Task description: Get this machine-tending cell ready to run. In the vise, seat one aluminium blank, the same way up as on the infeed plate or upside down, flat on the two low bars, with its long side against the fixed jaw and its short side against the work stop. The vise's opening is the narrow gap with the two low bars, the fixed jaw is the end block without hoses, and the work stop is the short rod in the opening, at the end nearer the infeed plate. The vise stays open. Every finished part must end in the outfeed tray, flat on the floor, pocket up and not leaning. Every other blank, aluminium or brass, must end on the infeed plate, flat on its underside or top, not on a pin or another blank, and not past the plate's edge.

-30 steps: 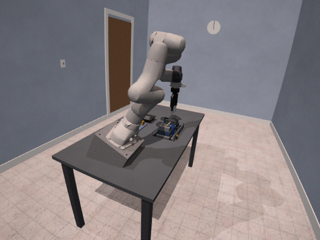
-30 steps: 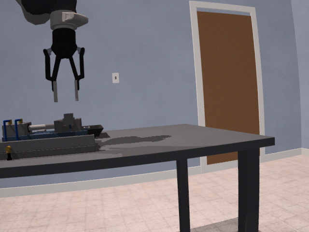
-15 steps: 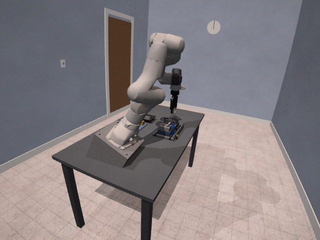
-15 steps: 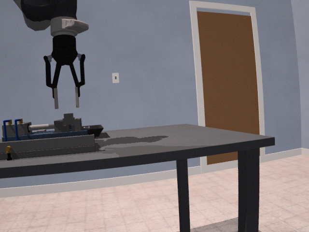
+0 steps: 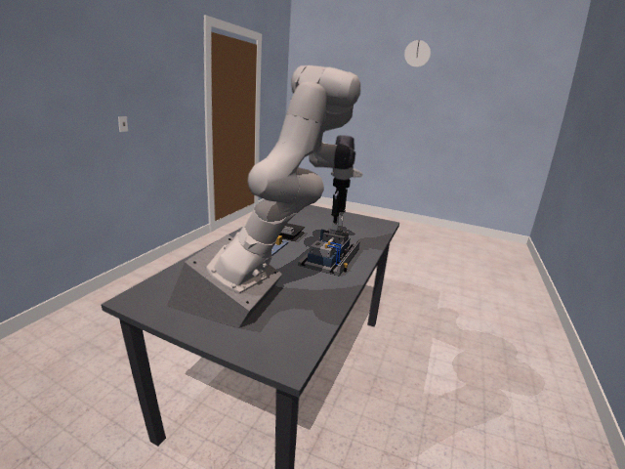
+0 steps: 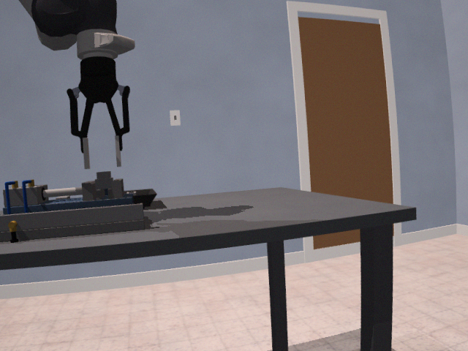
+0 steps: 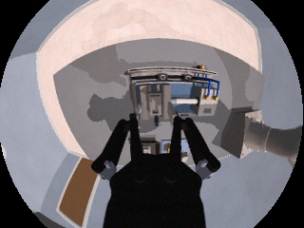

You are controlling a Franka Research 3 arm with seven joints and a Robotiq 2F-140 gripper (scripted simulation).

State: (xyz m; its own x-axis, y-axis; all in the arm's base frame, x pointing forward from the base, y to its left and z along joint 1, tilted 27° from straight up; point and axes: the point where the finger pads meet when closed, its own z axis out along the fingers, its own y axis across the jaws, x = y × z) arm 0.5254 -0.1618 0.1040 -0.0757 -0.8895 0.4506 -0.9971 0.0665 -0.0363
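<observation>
The work stop is 60 mm below my hand and 50 mm to the left of it. Round my hand: vise guard rail: 120 mm below, 90 mm to the right, 80 mm behind; vise: 110 mm below, 70 mm behind, 10 mm to the left; brass blank: 290 mm to the left, 130 mm below, 60 mm behind.
</observation>
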